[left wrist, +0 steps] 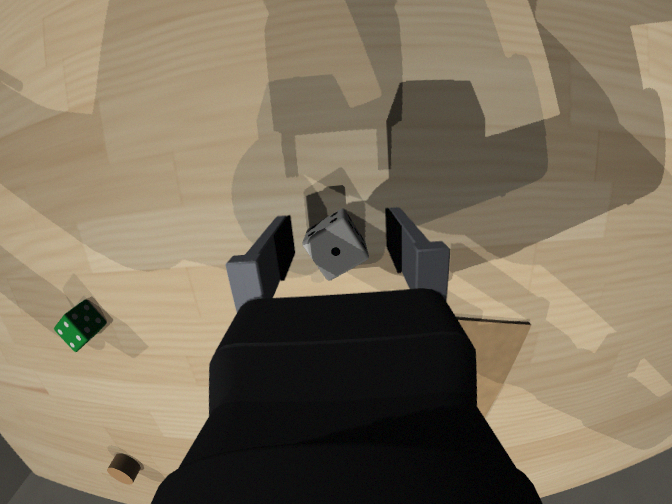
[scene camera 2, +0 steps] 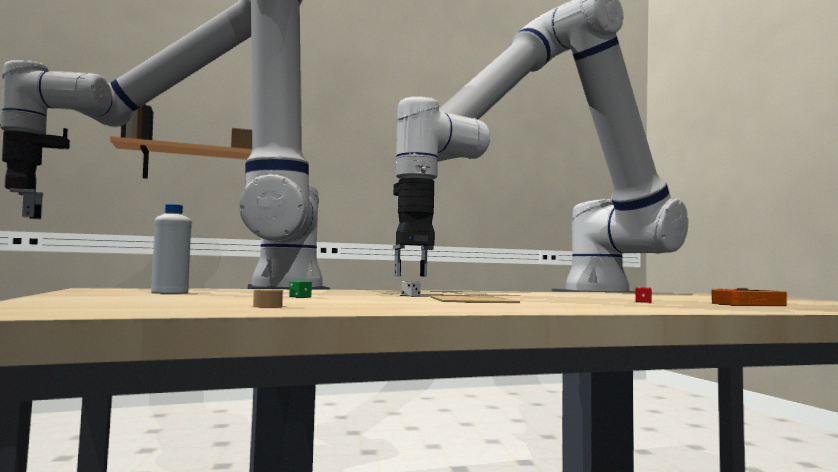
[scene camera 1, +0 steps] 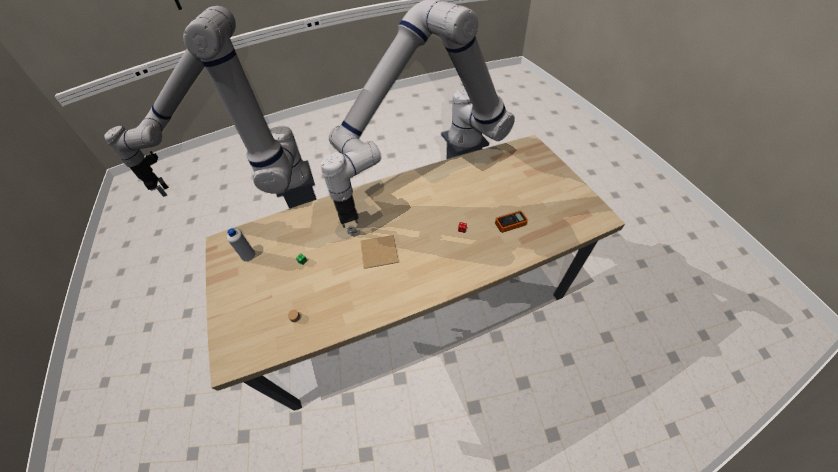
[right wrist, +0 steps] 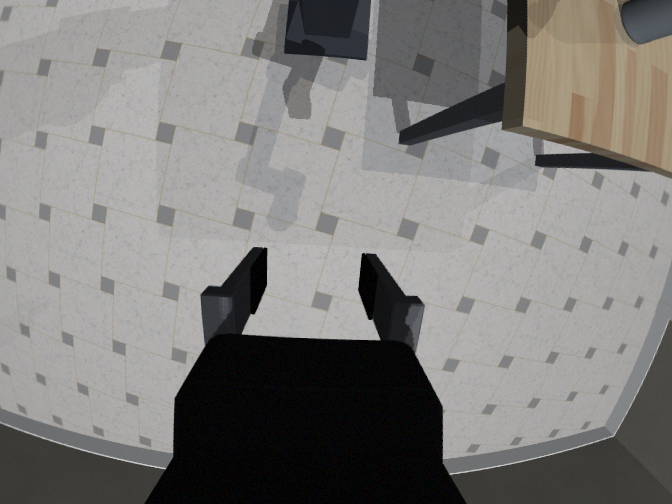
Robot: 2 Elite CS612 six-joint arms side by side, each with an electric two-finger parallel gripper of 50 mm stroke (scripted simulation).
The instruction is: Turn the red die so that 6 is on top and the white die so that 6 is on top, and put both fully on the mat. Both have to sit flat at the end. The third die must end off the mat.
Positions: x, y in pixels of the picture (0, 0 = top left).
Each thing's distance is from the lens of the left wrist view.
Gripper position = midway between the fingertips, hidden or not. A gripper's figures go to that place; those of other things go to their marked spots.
my left gripper (left wrist: 339, 231): 0.16 m
brown mat (left wrist: 497, 343): 0.28 m
